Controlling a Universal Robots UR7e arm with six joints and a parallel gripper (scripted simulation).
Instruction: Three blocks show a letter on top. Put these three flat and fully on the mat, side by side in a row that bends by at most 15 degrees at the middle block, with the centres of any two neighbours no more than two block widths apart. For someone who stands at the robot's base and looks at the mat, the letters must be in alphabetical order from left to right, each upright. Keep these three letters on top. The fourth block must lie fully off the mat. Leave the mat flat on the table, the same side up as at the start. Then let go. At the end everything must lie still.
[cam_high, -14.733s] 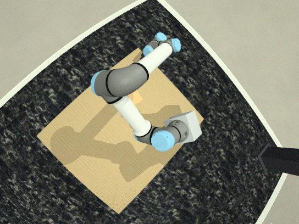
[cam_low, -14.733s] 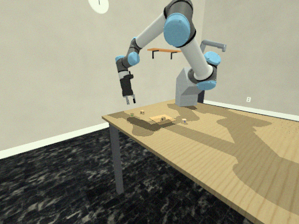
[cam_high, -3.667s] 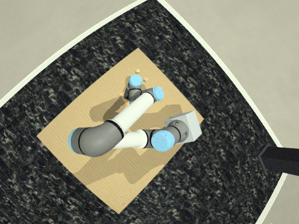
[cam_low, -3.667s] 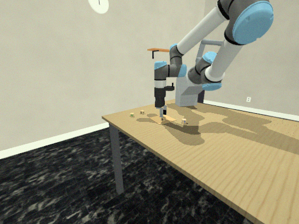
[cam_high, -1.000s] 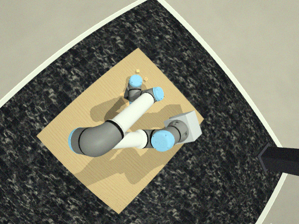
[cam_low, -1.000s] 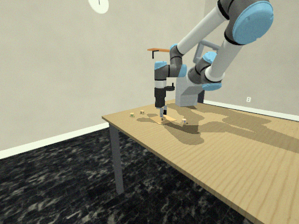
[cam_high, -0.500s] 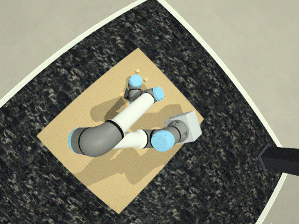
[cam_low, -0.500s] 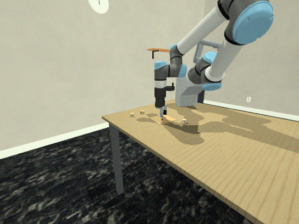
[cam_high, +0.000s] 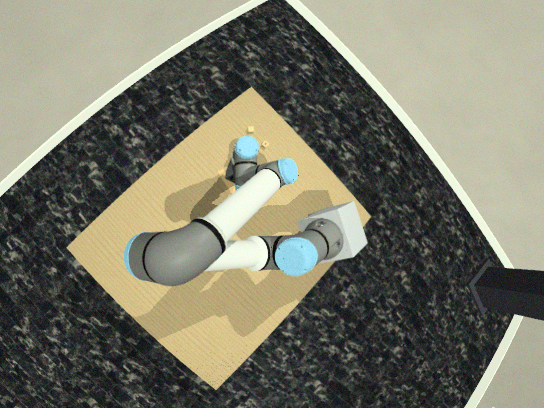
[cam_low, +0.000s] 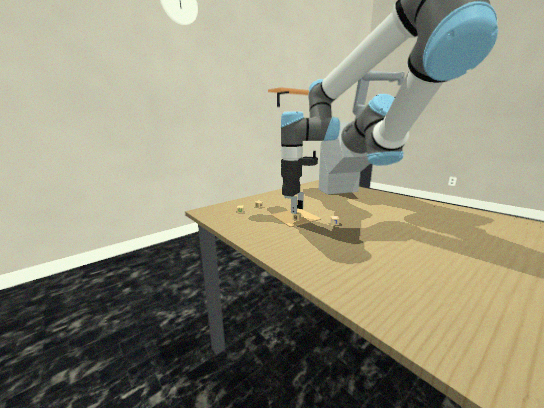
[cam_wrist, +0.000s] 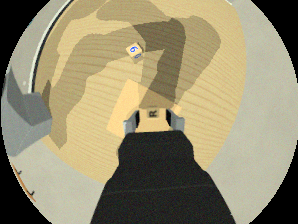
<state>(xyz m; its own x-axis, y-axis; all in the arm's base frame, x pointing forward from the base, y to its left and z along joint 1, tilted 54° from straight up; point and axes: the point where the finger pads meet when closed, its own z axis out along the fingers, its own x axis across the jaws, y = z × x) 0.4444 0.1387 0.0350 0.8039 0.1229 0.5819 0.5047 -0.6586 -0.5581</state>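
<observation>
Right now the mat is 5 cm below my hand, 3 cm to the right of it and 1 cm behind it.
</observation>
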